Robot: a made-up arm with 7 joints. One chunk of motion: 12 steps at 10 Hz.
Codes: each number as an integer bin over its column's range. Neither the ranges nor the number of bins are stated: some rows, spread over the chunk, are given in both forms.
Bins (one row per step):
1: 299 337 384 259 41 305
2: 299 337 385 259 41 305
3: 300 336 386 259 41 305
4: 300 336 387 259 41 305
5: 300 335 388 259 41 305
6: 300 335 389 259 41 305
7: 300 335 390 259 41 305
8: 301 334 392 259 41 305
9: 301 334 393 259 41 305
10: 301 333 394 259 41 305
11: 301 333 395 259 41 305
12: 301 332 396 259 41 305
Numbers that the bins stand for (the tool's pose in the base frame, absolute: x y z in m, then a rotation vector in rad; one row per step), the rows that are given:
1: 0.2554 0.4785 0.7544 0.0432 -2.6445 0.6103
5: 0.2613 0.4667 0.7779 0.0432 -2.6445 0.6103
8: 0.2671 0.4609 0.8014 0.0432 -2.6445 0.6103
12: 0.2671 0.4491 0.8249 0.0432 -2.6445 0.6103
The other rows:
2: 0.2554 0.4785 0.7603 0.0432 -2.6445 0.6103
3: 0.2613 0.4726 0.7661 0.0432 -2.6445 0.6103
4: 0.2613 0.4726 0.7720 0.0432 -2.6445 0.6103
6: 0.2613 0.4667 0.7838 0.0432 -2.6445 0.6103
7: 0.2613 0.4667 0.7896 0.0432 -2.6445 0.6103
9: 0.2671 0.4609 0.8072 0.0432 -2.6445 0.6103
10: 0.2671 0.4550 0.8131 0.0432 -2.6445 0.6103
11: 0.2671 0.4550 0.8190 0.0432 -2.6445 0.6103

